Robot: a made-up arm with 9 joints.
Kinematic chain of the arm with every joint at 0, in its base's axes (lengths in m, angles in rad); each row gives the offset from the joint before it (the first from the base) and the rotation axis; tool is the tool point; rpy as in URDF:
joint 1: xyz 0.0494 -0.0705 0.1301 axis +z
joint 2: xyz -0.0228 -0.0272 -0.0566 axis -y
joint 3: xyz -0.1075 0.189 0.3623 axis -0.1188 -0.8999 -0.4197
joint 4: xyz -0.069 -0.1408 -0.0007 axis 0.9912 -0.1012 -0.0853
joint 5: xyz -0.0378 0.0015 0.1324 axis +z
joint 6: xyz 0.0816 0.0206 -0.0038 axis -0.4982 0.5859 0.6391
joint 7: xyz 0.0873 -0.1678 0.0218 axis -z
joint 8: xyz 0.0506 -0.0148 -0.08 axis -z
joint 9: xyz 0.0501 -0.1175 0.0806 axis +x
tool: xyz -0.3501 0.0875 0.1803 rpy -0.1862 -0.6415 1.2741
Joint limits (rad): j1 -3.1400..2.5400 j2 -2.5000..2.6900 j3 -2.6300..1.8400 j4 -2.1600..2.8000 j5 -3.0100..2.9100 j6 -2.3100..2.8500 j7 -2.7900..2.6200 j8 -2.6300..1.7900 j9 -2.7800..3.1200
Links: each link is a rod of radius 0.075 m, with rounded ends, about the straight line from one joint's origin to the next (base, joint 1, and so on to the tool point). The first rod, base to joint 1, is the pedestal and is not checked.
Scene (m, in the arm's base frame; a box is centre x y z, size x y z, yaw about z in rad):
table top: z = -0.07
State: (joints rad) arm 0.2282 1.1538 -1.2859 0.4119 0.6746 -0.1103 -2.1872 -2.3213 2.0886
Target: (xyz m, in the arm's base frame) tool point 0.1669 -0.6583 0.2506
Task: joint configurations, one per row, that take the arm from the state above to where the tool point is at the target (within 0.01 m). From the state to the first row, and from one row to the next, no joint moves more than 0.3 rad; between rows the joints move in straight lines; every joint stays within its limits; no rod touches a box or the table.
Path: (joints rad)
1: 0.4696 1.1438 -1.2708 0.4357 0.6872 -0.0693 -2.2907 -2.3985 2.0545
2: 0.7111 1.1339 -1.2557 0.4595 0.6999 -0.0284 -2.3942 -2.4756 2.0204
3: 0.9525 1.1239 -1.2406 0.4833 0.7125 0.0126 -2.4977 -2.5528 1.9864
4: 1.1940 1.1140 -1.2255 0.5071 0.7251 0.0536 -2.6012 -2.6300 1.9523

